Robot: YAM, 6 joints.
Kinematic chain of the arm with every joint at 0, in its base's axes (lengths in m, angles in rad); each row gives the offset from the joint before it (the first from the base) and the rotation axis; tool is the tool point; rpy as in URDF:
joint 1: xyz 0 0 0.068 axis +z
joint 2: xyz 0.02 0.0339 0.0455 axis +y
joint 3: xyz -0.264 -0.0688 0 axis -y
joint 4: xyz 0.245 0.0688 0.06 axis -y
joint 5: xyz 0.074 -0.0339 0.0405 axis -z
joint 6: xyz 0.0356 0 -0.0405 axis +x
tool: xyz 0 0 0 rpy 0 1.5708 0
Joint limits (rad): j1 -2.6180..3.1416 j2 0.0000..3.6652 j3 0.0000..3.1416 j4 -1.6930..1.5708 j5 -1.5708..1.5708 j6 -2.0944..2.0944
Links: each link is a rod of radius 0.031 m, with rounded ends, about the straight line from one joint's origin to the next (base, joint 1, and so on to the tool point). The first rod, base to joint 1, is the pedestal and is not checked.
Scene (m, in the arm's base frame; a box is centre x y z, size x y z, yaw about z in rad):
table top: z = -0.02
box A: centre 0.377 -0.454 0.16 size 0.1 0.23 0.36 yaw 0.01
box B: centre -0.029 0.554 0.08 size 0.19 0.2 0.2 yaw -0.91
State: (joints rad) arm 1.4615 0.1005 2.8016 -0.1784 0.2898 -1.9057
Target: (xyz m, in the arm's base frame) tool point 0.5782 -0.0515 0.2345
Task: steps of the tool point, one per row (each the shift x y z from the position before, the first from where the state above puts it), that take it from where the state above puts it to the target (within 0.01 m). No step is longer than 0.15 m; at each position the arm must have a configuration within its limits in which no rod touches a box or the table.
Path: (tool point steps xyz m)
1: 0.1097 0.0387 0.0709
2: 0.0885 0.0702 0.0570
3: 0.0600 0.0885 0.0404
4: 0.0308 0.0925 0.0229
5: 0.0073 0.0850 0.0074
6: 0.0712 0.0014 -0.0099
7: 0.0771 0.0134 -0.0263
8: 0.0756 0.0290 -0.0443
9: 0.0650 0.0456 -0.0613
10: 0.0459 0.0598 -0.0752

